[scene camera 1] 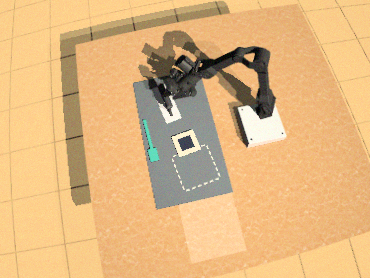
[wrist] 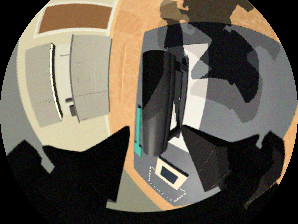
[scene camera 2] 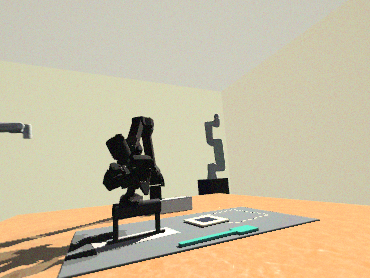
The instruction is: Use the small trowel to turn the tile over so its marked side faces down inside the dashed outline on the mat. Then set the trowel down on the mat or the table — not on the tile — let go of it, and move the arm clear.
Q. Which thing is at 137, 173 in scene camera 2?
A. My gripper.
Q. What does my gripper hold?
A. Nothing.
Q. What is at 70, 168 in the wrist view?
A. My gripper.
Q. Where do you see a grey mat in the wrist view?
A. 243, 98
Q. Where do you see a small trowel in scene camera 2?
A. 120, 211
